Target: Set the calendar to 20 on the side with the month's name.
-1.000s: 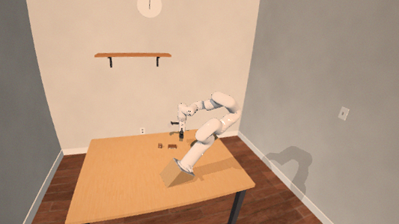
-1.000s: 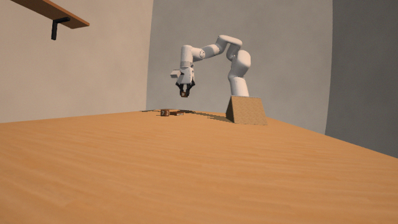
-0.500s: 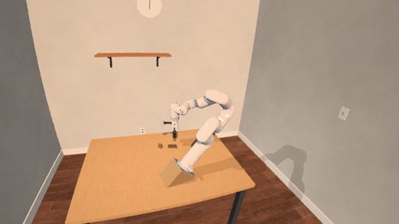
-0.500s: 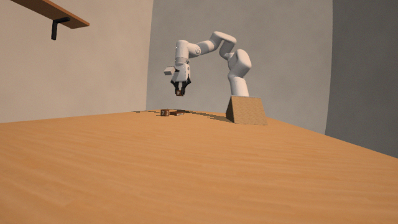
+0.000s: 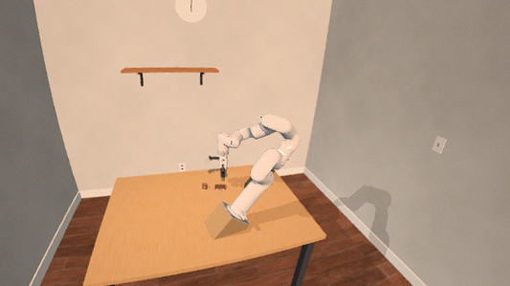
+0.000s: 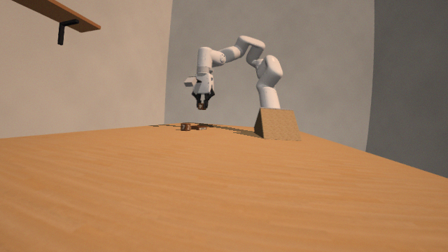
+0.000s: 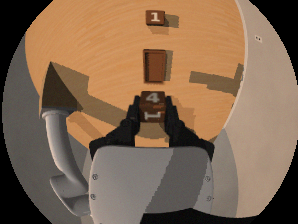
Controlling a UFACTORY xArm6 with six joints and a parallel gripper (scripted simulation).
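Now: hand 10 mm short of the brown tray, 20 mm to the right of it and 120 mm above it.
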